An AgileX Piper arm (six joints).
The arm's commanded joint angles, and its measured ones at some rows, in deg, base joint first. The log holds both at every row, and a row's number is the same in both.
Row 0, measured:
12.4, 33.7, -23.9, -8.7, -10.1, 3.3
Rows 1 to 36, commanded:
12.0, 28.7, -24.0, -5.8, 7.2, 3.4
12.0, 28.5, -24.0, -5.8, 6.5, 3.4
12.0, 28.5, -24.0, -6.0, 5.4, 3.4
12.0, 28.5, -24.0, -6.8, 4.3, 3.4
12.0, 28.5, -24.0, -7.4, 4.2, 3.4
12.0, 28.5, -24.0, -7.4, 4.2, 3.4
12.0, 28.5, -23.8, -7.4, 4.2, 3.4
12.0, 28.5, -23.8, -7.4, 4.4, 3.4
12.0, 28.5, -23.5, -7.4, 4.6, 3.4
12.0, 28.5, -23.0, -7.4, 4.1, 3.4
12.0, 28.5, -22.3, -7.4, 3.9, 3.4
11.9, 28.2, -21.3, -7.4, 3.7, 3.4
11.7, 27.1, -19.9, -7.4, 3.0, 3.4
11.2, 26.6, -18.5, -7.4, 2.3, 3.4
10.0, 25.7, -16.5, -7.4, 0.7, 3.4
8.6, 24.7, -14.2, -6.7, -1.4, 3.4
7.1, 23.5, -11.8, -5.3, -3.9, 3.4
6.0, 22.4, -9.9, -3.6, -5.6, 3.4
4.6, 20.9, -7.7, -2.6, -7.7, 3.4
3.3, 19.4, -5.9, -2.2, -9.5, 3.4
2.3, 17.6, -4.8, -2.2, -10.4, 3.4
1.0, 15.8, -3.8, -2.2, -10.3, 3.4
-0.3, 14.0, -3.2, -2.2, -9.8, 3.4
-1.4, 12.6, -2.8, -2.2, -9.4, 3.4
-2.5, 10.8, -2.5, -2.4, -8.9, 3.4
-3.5, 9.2, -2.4, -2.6, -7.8, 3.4
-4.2, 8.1, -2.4, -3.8, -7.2, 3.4
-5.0, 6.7, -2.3, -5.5, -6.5, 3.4
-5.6, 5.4, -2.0, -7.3, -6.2, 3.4
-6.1, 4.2, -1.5, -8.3, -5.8, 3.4
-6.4, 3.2, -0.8, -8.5, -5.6, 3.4
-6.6, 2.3, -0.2, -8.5, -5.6, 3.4
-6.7, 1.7, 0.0, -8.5, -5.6, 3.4
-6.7, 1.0, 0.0, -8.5, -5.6, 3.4
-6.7, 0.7, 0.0, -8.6, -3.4, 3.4
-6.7, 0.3, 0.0, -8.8, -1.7, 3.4
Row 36, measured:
-6.3, 2.2, -0.5, -7.5, -5.7, 3.4
